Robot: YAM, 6 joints.
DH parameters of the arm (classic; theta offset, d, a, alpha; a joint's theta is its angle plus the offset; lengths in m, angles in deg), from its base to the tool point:
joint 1: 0 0.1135 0.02 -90
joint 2: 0 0 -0.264 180
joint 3: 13.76 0 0.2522 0
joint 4: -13.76 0 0.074 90
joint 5: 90 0 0 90
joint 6: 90 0.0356 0 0
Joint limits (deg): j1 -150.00..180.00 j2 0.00..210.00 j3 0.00..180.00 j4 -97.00..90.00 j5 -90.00..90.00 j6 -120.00..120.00
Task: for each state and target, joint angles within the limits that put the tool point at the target. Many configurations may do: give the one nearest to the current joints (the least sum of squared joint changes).
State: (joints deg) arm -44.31 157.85 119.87 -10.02 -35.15 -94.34
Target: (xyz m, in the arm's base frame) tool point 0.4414 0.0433 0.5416
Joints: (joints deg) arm 2.82 120.44 145.81 -1.54 -37.29 -94.34
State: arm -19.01 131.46 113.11 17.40 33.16 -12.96
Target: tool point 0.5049 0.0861 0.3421
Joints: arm 11.84 120.95 106.95 15.83 32.90 -12.96
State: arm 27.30 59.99 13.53 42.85 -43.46 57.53
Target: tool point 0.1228 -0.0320 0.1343
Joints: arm -28.14 34.62 0.00 9.76 -56.51 57.53
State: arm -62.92 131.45 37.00 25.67 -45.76 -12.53
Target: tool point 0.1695 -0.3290 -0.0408
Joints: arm -66.50 141.39 57.36 29.37 -42.93 -12.53
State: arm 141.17 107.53 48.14 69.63 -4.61 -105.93
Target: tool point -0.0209 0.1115 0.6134
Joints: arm 102.72 67.60 89.50 73.85 6.70 -105.93
